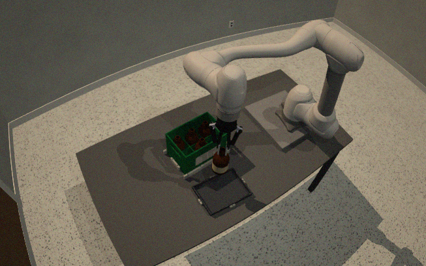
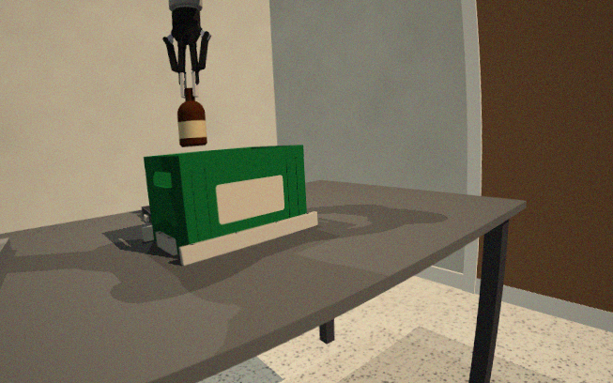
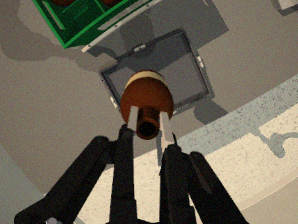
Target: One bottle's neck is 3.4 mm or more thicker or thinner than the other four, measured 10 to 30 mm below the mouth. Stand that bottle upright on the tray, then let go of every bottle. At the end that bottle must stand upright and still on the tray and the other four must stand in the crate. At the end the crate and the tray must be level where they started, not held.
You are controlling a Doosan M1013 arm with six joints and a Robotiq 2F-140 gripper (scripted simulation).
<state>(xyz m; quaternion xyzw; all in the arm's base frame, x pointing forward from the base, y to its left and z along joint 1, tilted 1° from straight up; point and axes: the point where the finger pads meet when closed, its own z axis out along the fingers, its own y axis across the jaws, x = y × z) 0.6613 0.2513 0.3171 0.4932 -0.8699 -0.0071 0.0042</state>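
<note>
Right now the bottle is 9 cm below my hand. From my hand the other things lie so: crate (1 cm ahead, 25 cm to the right, 27 cm below); then black tray (2 cm behind, 3 cm to the left, 34 cm below).
</note>
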